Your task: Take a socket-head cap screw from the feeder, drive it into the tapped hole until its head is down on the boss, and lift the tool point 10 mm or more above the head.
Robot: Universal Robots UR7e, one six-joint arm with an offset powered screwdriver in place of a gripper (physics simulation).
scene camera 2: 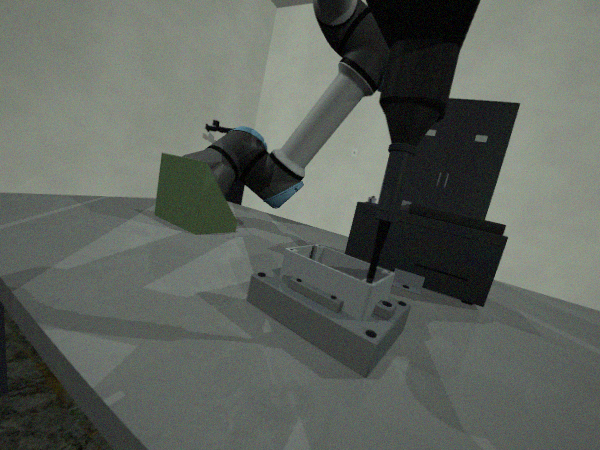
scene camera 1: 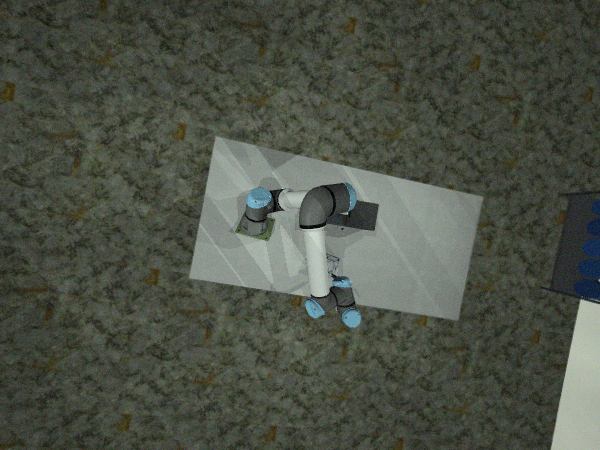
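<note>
My screwdriver (scene camera 2: 370,280) points down, slightly tilted in scene camera 2. Its thin dark bit ends at the near right corner of the open light-grey housing (scene camera 2: 325,282), seemingly at or just inside the rim. Whether the tip touches a boss or bears a screw is too small and dark to tell; no screw can be made out. The tapped hole under the tip is hidden. The housing sits on a grey fixture block (scene camera 2: 305,315) with dark holes at its corners. A dark box (scene camera 2: 425,255) (scene camera 1: 367,216), apparently the feeder, stands behind. In scene camera 1 the arm hides the tool point.
The green base mount (scene camera 2: 192,200) (scene camera 1: 270,230) stands on the table (scene camera 1: 425,250) (scene camera 2: 200,380). A small light bracket (scene camera 2: 409,281) is behind the fixture. A tall dark cabinet (scene camera 2: 472,165) stands in the background. A dark rack with blue round items (scene camera 1: 565,250) is at the far right.
</note>
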